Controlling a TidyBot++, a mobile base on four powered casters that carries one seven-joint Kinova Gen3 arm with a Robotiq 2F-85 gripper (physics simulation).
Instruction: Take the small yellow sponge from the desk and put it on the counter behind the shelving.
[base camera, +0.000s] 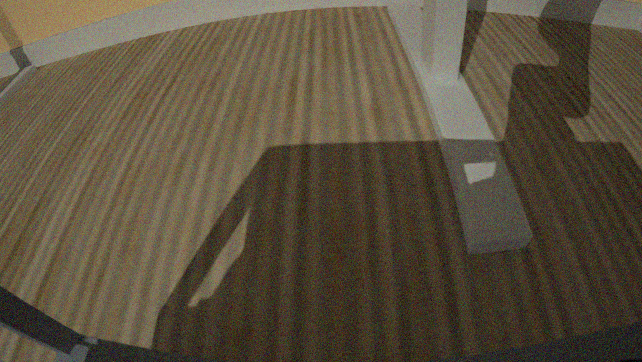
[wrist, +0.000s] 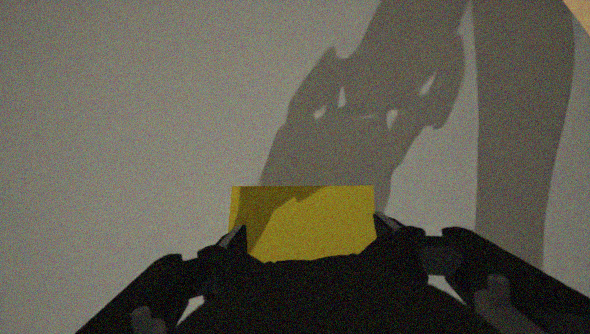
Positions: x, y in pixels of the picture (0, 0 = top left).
Scene:
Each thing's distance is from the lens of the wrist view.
my gripper (wrist: 308, 232): 0.16 m
small yellow sponge (wrist: 282, 223): 0.16 m

